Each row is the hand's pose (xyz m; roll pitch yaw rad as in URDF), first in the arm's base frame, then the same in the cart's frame.
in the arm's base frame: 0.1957 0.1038 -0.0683 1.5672 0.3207 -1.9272
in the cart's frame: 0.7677 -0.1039 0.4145 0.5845 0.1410 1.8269
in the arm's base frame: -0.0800 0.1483 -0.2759 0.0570 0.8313 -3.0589
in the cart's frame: 1.0255 0.1021 0.5249 -0.2641 -0.0961 0.8099
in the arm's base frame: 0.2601 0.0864 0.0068 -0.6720 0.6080 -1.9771
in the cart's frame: 0.6842 -0.1584 0.4020 -1.6864 0.2597 1.5559
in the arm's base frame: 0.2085 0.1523 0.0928 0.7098 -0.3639 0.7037
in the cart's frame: 0.6817 -0.2152 0.5077 1.5060 0.2089 -1.6486
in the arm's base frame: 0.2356 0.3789 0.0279 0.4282 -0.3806 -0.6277
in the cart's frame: 0.8650 -0.3658 0.5064 0.1208 0.5431 -2.9402
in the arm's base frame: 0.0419 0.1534 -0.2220 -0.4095 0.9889 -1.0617
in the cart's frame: 0.9541 0.0094 0.4609 -2.3076 0.9324 1.2319
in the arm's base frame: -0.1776 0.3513 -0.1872 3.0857 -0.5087 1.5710
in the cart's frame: 1.1232 -0.0302 0.7025 -2.0689 -0.5168 -1.3156
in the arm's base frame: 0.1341 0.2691 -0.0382 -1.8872 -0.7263 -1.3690
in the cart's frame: 0.8715 -0.2031 0.5213 -2.6935 -0.0747 2.9773
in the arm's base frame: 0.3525 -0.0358 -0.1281 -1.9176 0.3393 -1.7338
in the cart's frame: 0.6726 -0.0618 0.2226 -2.9443 0.3055 1.9114
